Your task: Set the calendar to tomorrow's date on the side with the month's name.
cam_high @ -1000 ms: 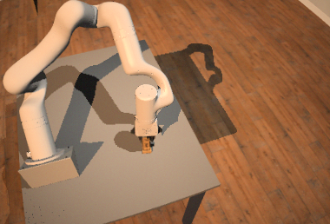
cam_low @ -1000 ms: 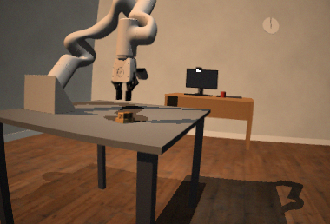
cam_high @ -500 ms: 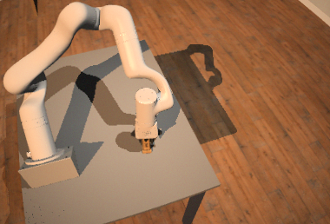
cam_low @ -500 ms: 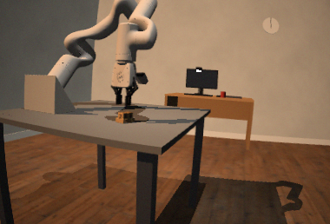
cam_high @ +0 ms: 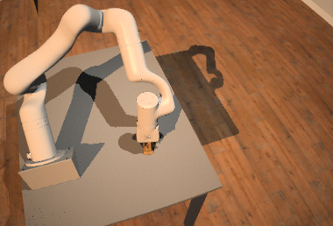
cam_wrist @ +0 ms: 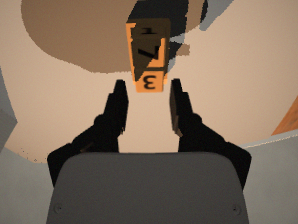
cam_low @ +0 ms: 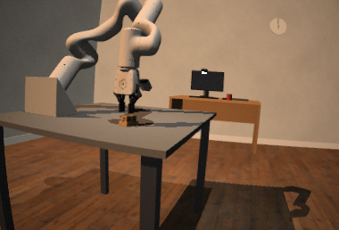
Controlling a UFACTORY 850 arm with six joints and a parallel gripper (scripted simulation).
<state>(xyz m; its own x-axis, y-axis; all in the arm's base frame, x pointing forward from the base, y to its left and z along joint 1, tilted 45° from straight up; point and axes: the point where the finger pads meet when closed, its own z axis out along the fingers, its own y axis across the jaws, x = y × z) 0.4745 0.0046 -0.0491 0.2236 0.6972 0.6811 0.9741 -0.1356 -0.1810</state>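
My hand is 5 cm above the orange cube. Also, from my hand: calendar cube 1 cm ahead, 3 cm to the left, 5 cm below; orange tray 2 cm to the left, 6 cm below.
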